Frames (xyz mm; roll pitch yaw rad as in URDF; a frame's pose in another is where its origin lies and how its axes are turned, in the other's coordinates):
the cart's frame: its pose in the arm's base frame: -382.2 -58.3 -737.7 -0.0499 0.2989 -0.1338
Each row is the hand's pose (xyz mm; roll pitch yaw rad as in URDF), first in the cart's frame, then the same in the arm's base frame.
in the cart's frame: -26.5 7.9 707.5 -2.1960 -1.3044 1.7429
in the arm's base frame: -195.4 -39.9 -55.0 -1.3187 -1.1725 0.7802
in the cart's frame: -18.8 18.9 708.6 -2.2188 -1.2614 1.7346
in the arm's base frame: -186.5 -29.9 -56.7 -1.4187 -1.1420 0.8558
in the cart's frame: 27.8 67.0 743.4 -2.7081 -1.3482 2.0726
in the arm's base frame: -126.3 12.2 -39.5 -1.5205 -1.2629 0.7907
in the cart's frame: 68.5 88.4 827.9 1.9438 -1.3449 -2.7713
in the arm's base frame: -60.0 29.1 28.1 -0.4759 -1.4766 -0.4850
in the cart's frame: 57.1 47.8 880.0 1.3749 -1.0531 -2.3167
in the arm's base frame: -60.1 -9.2 83.1 0.7739 -1.2395 -1.8903
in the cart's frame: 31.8 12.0 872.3 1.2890 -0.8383 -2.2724
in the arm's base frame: -90.6 -41.6 84.9 0.8972 -1.0374 -2.0798
